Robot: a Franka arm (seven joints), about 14 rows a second.
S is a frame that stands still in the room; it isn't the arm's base.
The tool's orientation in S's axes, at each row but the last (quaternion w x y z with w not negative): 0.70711, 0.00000, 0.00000, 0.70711; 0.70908, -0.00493, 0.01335, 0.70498; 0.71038, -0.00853, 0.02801, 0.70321; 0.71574, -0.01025, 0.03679, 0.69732; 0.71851, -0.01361, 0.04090, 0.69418; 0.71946, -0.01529, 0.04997, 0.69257; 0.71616, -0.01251, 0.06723, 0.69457; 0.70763, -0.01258, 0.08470, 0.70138; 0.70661, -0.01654, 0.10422, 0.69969; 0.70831, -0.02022, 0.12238, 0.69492
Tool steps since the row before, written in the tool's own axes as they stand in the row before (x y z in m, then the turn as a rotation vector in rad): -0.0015, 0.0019, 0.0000, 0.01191, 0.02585, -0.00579; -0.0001, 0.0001, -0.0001, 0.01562, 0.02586, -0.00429; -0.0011, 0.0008, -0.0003, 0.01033, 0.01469, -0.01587; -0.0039, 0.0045, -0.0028, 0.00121, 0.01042, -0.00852; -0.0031, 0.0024, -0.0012, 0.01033, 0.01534, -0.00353; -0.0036, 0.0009, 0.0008, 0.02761, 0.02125, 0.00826; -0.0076, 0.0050, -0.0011, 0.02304, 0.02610, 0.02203; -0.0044, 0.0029, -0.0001, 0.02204, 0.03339, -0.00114; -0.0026, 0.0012, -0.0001, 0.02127, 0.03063, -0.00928; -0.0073, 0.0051, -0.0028, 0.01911, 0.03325, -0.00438
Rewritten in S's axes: -0.0019, -0.0015, 0.0000, -0.02585, 0.01191, -0.00579; -0.0001, -0.0001, -0.0001, -0.02582, 0.01566, -0.00439; -0.0008, -0.0011, -0.0002, -0.01503, 0.00966, -0.01598; -0.0047, -0.0040, -0.0024, -0.01071, 0.00093, -0.00819; -0.0025, -0.0031, -0.0009, -0.01512, 0.01057, -0.00375; -0.0010, -0.0035, 0.0012, -0.01980, 0.02908, 0.00665; -0.0053, -0.0075, 0.0002, -0.02367, 0.02624, 0.02117; -0.0029, -0.0043, 0.0008, -0.03329, 0.02220, -0.00078; -0.0012, -0.0026, 0.0005, -0.03156, 0.02001, -0.00895; -0.0055, -0.0075, -0.0005, -0.03345, 0.01896, -0.00339
